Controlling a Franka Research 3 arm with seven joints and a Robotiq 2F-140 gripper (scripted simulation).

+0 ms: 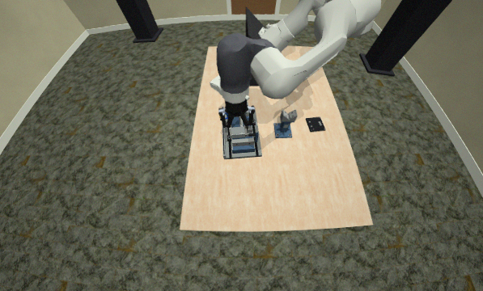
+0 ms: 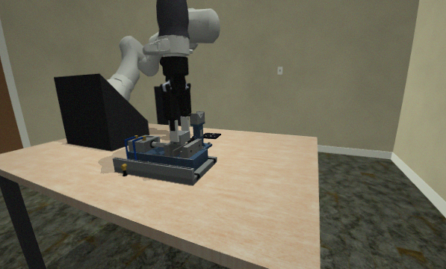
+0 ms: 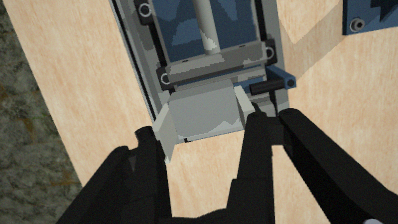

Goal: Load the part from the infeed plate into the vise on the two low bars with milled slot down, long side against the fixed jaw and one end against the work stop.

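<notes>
Right now the grey part is 3 cm below my hand. The rest, counted from my hand: work stop: 1 cm behind, 7 cm to the left, 5 cm below; moving jaw: 4 cm behind, 1 cm to the left, 7 cm below; fixed jaw: 3 cm ahead, 2 cm to the left, 7 cm below.
</notes>
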